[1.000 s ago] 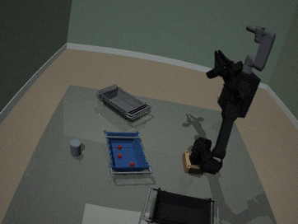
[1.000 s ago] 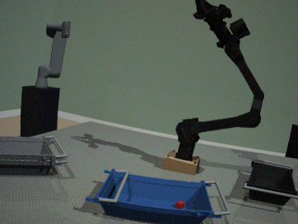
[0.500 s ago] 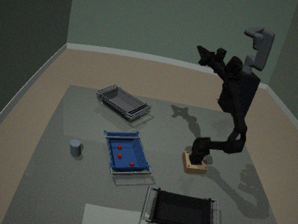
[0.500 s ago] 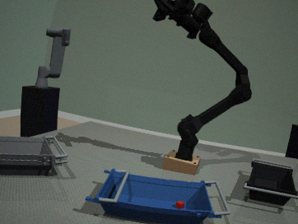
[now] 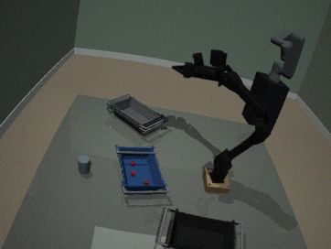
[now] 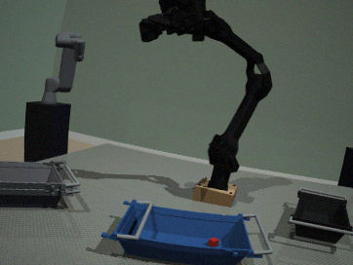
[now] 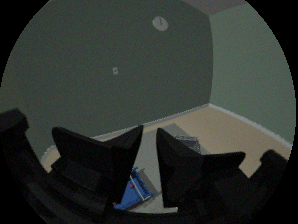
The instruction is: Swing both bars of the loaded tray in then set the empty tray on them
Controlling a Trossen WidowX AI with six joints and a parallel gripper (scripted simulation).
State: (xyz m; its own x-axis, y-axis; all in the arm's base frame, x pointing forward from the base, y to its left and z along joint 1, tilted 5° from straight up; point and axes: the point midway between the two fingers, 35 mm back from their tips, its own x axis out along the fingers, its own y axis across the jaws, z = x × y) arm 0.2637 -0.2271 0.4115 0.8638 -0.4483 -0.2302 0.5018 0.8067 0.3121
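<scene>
Now: the red block 46 cm below my gripper tip, 22 cm to the left of it and 5 cm ahead of it. Also, from my gripper tip: black tray: 54 cm to the left, 43 cm below, 13 cm behind.
</scene>
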